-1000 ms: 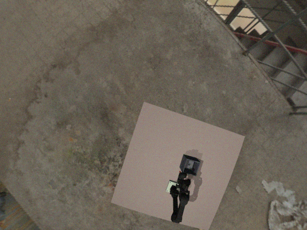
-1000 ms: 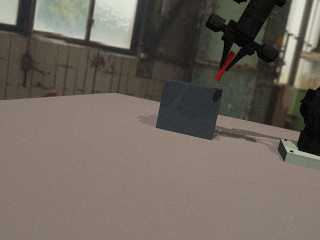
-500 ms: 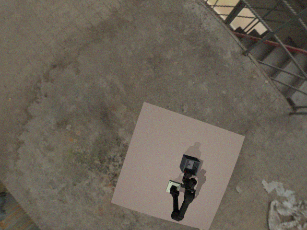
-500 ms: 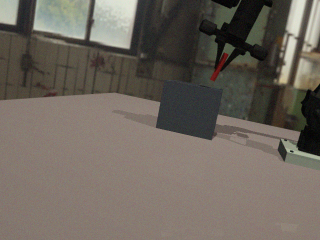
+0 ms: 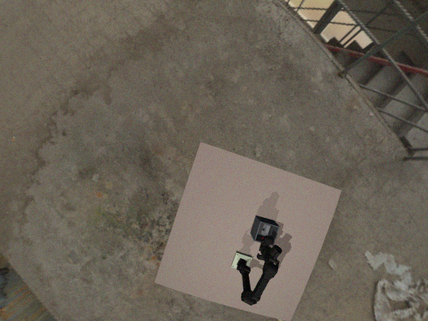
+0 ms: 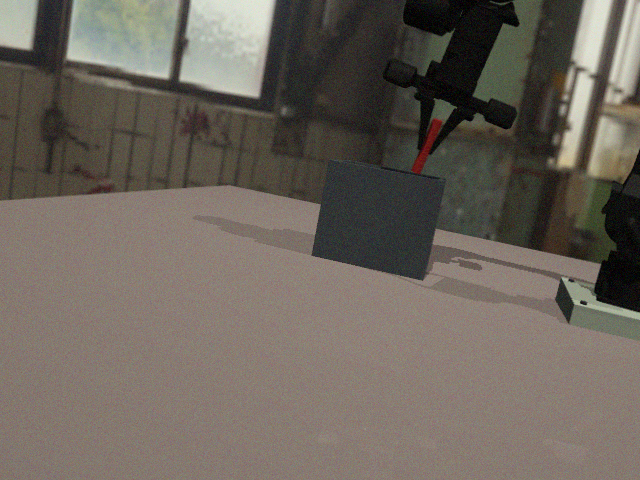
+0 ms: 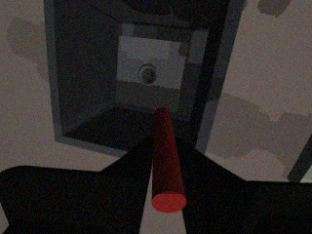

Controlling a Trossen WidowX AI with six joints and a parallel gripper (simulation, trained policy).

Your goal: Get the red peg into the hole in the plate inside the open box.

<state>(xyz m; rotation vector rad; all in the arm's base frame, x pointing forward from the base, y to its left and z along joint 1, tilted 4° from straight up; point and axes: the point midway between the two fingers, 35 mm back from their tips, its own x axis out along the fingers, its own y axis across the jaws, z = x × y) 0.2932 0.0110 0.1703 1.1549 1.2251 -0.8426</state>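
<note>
The light plate lies 5 cm ahead of my gripper tip, 2 cm to the right of it and 13 cm below it. The rest, counted from my gripper tip: red peg: 1 cm above.
</note>
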